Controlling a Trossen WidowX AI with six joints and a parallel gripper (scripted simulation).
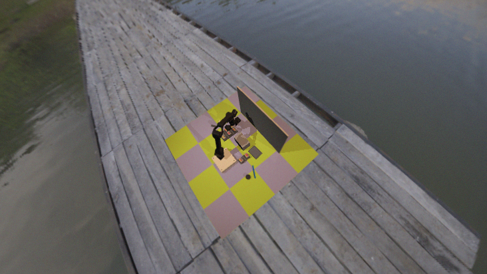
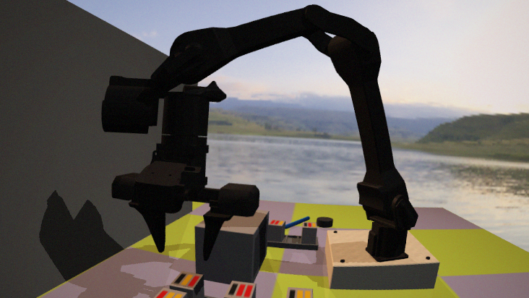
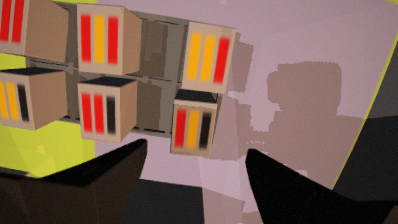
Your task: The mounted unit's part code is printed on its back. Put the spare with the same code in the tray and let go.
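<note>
Now: gripper tip 5 cm above the tan spare. From my gripper tip the other things lie so: mounted unit: 6 cm behind, 16 cm to the right, 4 cm below; dark tray: 6 cm behind, 36 cm to the right, 9 cm below; dark wall: 18 cm ahead, 23 cm to the right, 13 cm above.
</note>
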